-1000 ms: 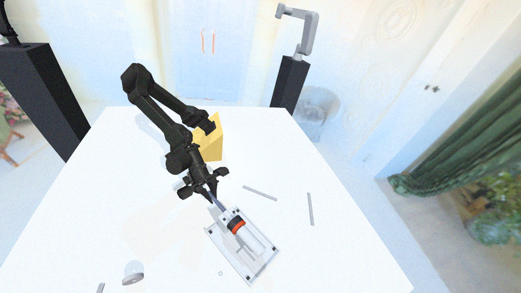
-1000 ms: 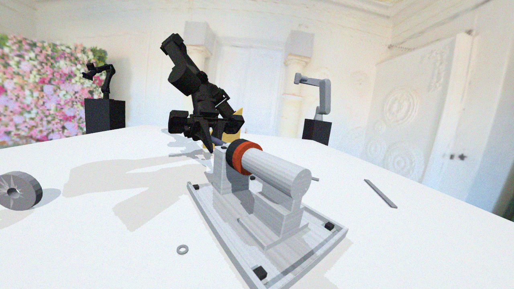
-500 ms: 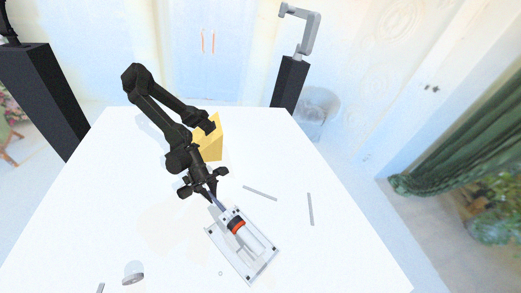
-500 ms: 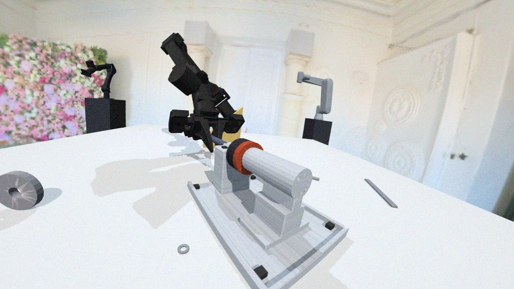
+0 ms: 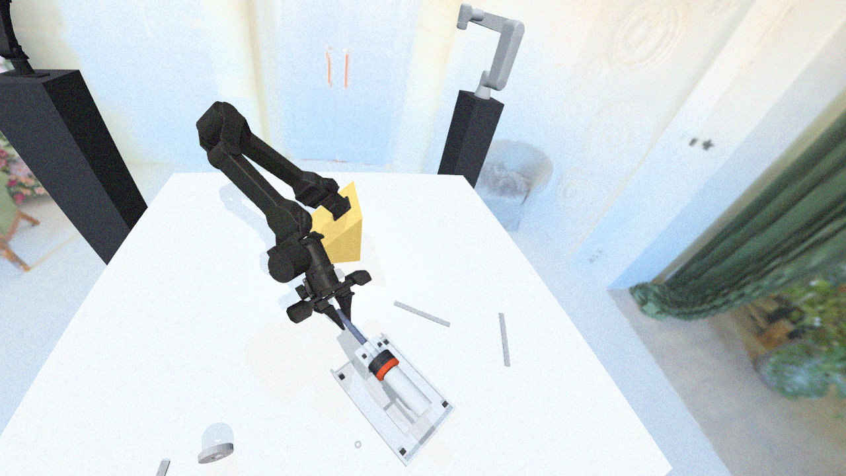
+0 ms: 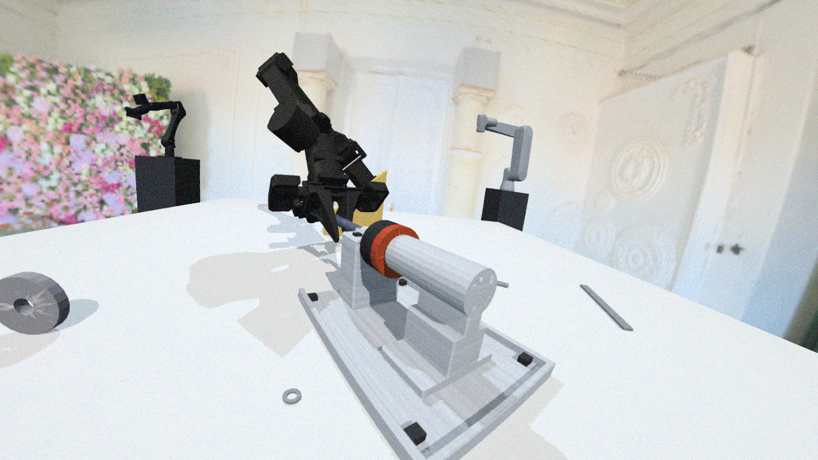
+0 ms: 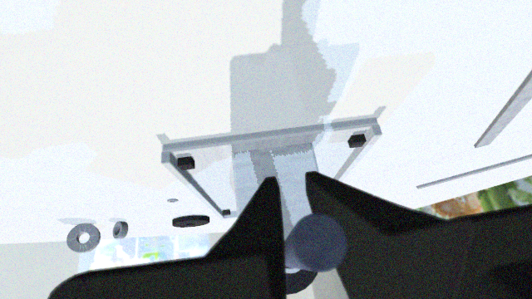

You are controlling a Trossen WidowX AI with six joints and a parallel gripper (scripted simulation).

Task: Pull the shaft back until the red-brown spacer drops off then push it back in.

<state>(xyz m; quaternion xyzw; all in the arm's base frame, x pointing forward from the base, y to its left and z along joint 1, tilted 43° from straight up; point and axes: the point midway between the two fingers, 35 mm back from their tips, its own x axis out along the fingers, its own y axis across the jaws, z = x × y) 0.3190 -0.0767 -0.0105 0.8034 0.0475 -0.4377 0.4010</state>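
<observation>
The blue-grey shaft is 50 mm ahead of my gripper tip, 20 mm to the left of it and 30 mm above it. From my gripper tip the other things lie so: grey disc 180 mm ahead, 260 mm to the right, 30 mm below; black spacer 110 mm ahead, 50 mm to the left, 30 mm above; red-brown spacer 120 mm ahead, 60 mm to the left, 30 mm above.
</observation>
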